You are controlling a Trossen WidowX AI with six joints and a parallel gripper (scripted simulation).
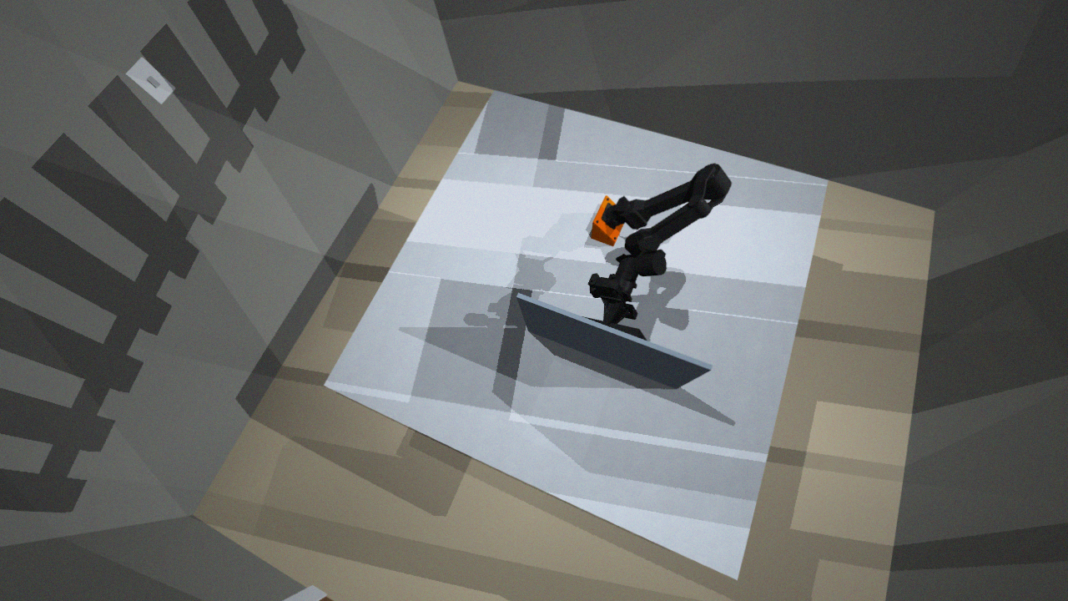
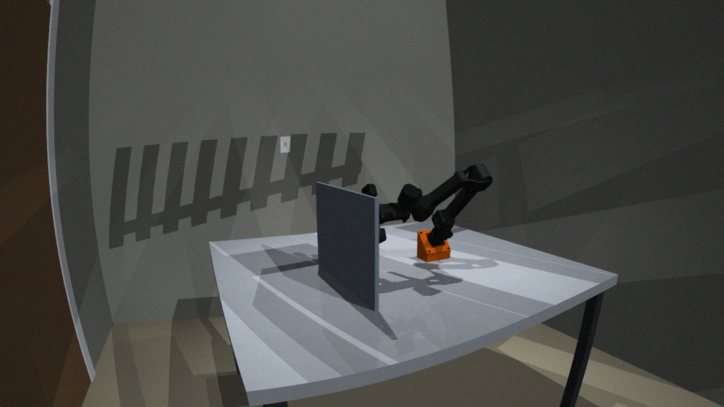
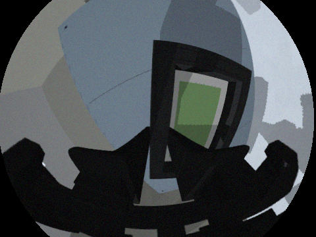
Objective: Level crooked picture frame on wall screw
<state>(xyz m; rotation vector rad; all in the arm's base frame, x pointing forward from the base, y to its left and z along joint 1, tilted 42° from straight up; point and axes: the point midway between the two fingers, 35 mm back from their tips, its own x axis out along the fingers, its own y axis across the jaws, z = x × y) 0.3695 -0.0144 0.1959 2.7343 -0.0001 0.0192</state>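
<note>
The picture frame lies 2 cm to the left of my gripper tip and 5 cm below it. The rest, counted from my gripper tip: grey wall panel: 2 cm ahead, 1 cm to the left, 6 cm below.
</note>
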